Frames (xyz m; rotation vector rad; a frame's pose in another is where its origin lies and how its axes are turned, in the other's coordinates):
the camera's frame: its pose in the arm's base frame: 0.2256 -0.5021 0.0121 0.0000 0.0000 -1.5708
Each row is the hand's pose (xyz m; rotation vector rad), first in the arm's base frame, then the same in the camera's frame.
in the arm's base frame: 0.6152 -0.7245 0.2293 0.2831 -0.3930 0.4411
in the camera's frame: 0.2224 0.3896 0.2172 0.5638 -0.0916 1.9756
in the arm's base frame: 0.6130 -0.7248 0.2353 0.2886 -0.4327 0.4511
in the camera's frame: 0.2227 0.3874 0.2232 0.6022 -0.1203 1.9799
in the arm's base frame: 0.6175 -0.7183 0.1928 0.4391 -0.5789 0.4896
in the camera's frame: 0.2162 0.3919 0.1807 0.8530 -0.1171 1.9775
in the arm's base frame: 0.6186 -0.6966 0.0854 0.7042 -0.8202 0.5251
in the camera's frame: 0.1945 0.3930 0.0733 1.2778 -0.0972 1.9098
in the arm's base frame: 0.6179 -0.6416 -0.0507 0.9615 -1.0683 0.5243
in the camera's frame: 0.1395 0.3923 -0.0628 1.6891 -0.0889 1.7626
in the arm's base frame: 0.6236 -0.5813 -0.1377 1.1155 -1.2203 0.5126
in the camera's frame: 0.0792 0.3980 -0.1498 1.9295 -0.0866 1.6409
